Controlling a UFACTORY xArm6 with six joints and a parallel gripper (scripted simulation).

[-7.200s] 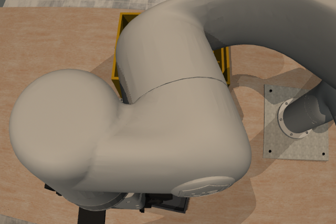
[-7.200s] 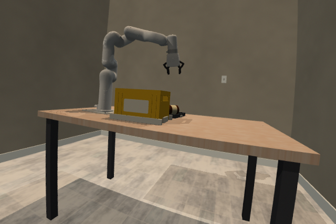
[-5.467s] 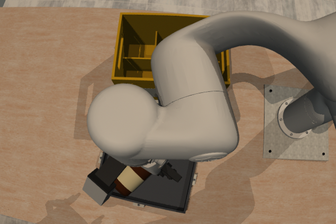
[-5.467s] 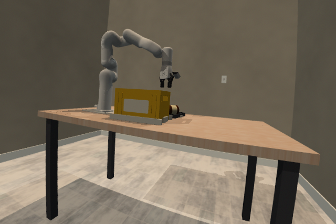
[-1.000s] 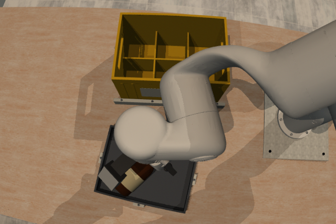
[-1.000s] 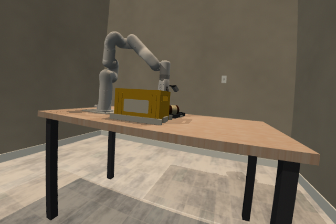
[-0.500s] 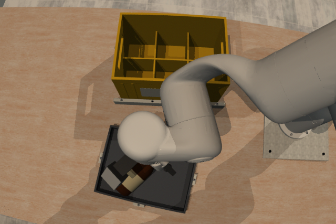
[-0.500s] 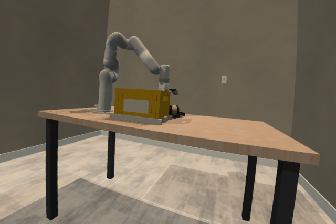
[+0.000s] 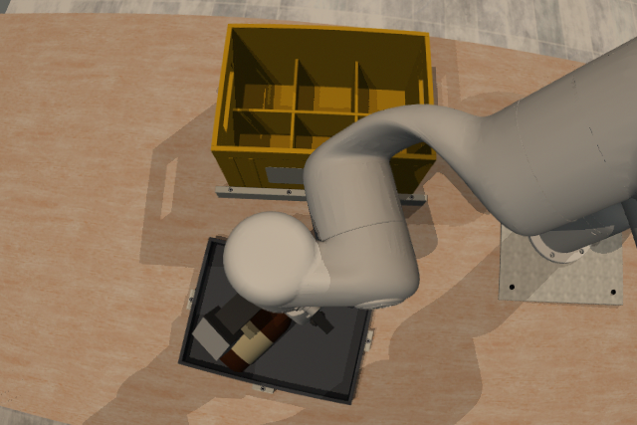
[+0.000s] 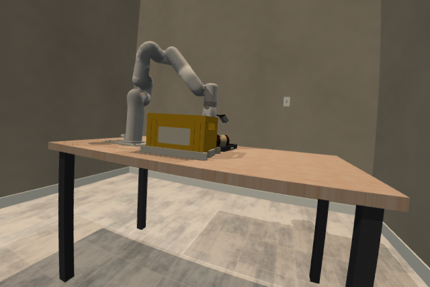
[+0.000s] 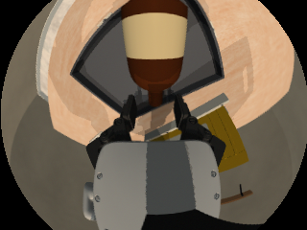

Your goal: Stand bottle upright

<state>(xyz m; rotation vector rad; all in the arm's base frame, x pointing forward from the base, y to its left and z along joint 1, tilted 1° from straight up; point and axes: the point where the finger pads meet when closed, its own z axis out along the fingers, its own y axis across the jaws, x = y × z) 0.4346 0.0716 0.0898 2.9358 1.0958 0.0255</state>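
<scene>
The brown bottle lies 40 mm ahead of my hand, 30 mm to the left of it and 40 mm below it. Round my hand: yellow crate: 60 mm behind, 240 mm to the right; then dark tray: 20 mm ahead, 40 mm to the left, 70 mm below.
</scene>
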